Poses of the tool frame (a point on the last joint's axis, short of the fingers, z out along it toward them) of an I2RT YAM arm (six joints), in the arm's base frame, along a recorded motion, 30 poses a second.
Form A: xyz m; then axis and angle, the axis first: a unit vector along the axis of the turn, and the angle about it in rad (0 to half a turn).
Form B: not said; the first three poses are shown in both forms.
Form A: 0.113 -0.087 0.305 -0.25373 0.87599 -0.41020 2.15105
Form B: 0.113 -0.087 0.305 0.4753 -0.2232 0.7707 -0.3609
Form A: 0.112 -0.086 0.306 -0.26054 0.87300 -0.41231 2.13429
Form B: 0.112 -0.086 0.306 0.4826 -0.2282 0.7646 -0.3611
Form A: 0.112 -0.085 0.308 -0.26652 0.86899 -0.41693 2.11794
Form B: 0.112 -0.085 0.308 0.4898 -0.2324 0.7576 -0.3635
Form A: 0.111 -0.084 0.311 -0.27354 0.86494 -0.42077 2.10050
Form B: 0.111 -0.084 0.311 0.4974 -0.2373 0.7504 -0.3650
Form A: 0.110 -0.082 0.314 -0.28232 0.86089 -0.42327 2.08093
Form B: 0.110 -0.082 0.314 0.5058 -0.2435 0.7426 -0.3651
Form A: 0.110 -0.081 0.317 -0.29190 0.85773 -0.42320 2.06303
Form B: 0.110 -0.081 0.317 0.5135 -0.2505 0.7360 -0.3631
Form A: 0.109 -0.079 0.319 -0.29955 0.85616 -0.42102 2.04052
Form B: 0.109 -0.079 0.319 0.5231 -0.2553 0.7297 -0.3588
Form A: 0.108 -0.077 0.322 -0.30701 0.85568 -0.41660 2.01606
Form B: 0.108 -0.077 0.322 0.5335 -0.2597 0.7237 -0.3524
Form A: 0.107 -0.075 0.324 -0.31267 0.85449 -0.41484 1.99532
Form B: 0.107 -0.075 0.324 0.5423 -0.2627 0.7179 -0.3485
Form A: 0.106 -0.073 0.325 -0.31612 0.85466 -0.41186 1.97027
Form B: 0.106 -0.073 0.325 0.5528 -0.2634 0.7122 -0.3432
